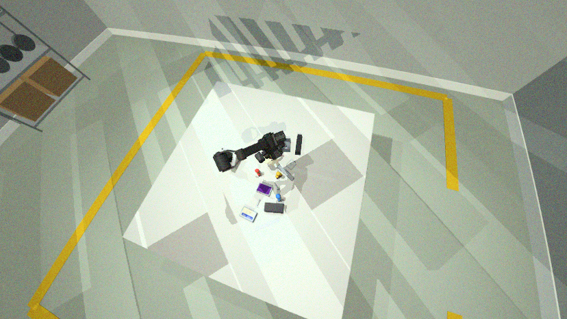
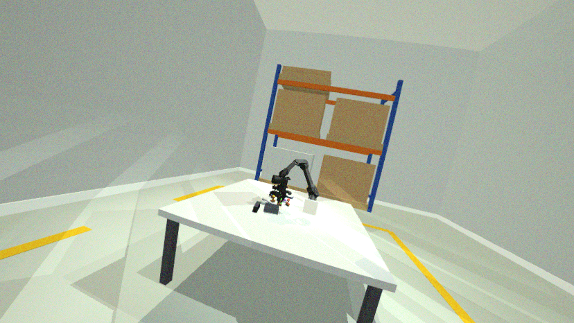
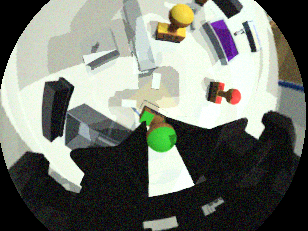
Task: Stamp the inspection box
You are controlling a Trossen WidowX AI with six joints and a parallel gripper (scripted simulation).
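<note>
Now: gripper tip 50 mm above the pale beige sheet, 10 mm to the left of it and 10 mm past it. From my gripper tip the other things lie so: green-knobbed stamp (right at my gripper tip); grey tray (110 mm to the left, 30 mm below, 30 mm ahead); yellow-knobbed stamp (100 mm to the right, 80 mm ahead, 30 mm below).
</note>
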